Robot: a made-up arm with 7 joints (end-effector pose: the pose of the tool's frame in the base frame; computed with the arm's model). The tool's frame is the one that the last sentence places. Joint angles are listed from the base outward.
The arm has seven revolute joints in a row. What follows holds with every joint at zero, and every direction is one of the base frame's. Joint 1 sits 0.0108 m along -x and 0.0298 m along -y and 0.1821 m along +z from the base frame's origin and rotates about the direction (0.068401, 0.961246, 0.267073). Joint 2 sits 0.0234 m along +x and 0.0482 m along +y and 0.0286 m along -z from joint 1 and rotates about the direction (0.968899, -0.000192, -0.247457). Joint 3 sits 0.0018 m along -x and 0.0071 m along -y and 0.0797 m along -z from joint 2 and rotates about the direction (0.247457, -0.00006, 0.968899). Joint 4 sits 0.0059 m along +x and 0.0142 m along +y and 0.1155 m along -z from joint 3 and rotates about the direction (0.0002, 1, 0.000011). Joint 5 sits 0.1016 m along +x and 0.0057 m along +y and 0.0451 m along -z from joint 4 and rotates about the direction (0.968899, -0.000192, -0.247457). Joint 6 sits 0.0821 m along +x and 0.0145 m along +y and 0.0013 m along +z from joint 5 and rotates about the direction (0.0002, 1, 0.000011). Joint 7 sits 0.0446 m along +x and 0.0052 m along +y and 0.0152 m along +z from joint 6 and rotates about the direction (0.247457, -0.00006, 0.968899). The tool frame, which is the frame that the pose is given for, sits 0.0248 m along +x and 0.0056 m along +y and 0.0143 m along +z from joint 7; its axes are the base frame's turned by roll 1.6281, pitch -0.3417 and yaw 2.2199 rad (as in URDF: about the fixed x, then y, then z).
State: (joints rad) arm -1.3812 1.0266 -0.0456 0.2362 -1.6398 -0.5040 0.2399
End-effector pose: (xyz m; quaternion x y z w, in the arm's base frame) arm 0.2991 0.1954 0.4325 -0.2191 0.5531 0.4370 0.6746
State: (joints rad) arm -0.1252 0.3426 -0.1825 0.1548 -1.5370 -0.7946 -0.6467
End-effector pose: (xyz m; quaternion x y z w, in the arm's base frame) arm 0.2537 0.1526 -0.0856 -0.0150 0.6910 0.4600 0.5574
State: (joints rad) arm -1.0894 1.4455 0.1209 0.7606 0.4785 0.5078 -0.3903
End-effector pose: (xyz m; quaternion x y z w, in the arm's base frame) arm 0.3033 0.2890 0.3961 -0.2990 -0.2840 -0.8261 0.3841
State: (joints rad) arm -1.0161 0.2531 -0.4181 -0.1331 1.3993 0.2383 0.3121
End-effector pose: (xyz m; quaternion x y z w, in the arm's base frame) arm 0.3075 -0.1814 0.2344 -0.1330 -0.1541 0.9742 0.0969
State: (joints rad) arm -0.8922 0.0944 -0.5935 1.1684 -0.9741 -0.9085 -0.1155
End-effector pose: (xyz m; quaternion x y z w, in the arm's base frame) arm 0.3931 -0.0167 0.0008 0.2518 0.6079 0.6119 0.4389
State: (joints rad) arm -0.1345 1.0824 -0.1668 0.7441 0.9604 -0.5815 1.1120
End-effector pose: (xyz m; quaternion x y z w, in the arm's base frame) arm 0.2352 0.2204 -0.0633 0.2810 -0.2366 0.9298 0.0241
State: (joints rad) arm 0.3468 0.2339 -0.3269 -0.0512 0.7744 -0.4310 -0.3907
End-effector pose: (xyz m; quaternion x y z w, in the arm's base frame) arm 0.1341 -0.0441 -0.1119 0.6961 0.0615 0.6015 0.3871
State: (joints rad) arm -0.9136 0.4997 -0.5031 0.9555 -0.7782 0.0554 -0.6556
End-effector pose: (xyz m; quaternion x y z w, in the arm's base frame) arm 0.4506 0.0693 0.0367 0.6375 0.4949 0.4512 0.3808
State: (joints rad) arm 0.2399 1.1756 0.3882 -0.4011 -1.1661 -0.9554 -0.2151
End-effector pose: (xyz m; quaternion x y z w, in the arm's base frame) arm 0.1929 0.2063 0.1865 0.0718 0.2753 0.7439 0.6047
